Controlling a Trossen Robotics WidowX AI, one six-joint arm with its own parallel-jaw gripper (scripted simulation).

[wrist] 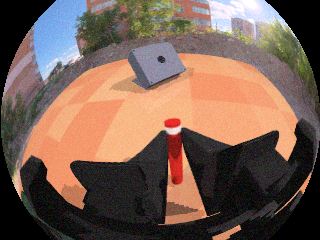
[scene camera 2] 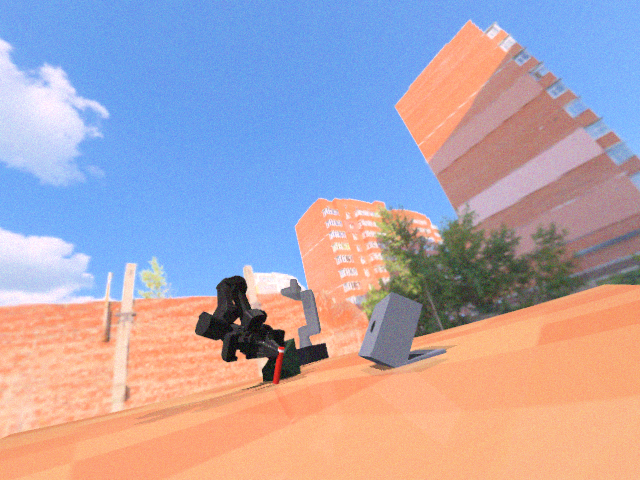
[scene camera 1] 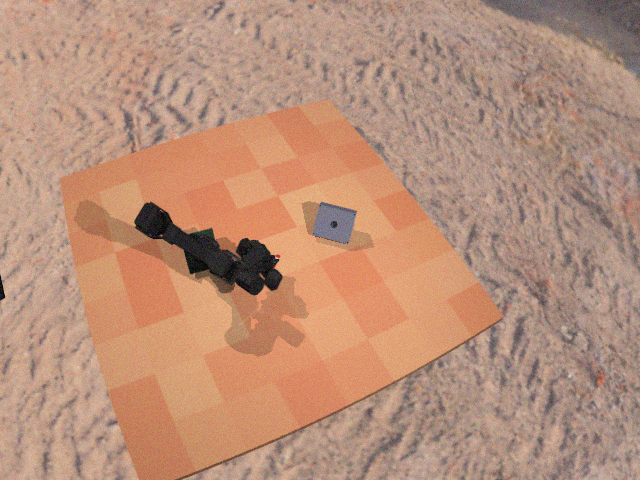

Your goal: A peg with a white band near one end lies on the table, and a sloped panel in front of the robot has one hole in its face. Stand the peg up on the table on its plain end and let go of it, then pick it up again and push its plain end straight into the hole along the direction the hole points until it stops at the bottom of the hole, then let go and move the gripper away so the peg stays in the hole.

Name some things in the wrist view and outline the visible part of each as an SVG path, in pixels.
My gripper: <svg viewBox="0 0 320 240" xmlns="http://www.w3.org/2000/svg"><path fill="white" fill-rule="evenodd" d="M316 127L304 119L297 121L297 140L288 161L276 151L279 129L273 129L267 135L264 133L237 145L228 145L193 132L192 129L181 127L184 155L199 188L199 195L207 212L205 215L208 216L187 223L165 224L168 192L168 145L165 129L161 129L147 147L124 163L71 161L73 175L87 189L83 209L67 203L67 200L47 180L48 169L40 157L28 157L20 168L21 187L37 217L73 240L212 240L212 237L240 225L240 231L233 233L227 240L269 240L291 216L303 196L301 185L305 183L315 163Z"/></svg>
A red peg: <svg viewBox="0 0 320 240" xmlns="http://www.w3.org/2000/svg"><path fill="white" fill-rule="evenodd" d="M172 117L172 119L164 120L165 135L167 135L168 160L172 175L171 181L173 184L179 185L183 183L180 119Z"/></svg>
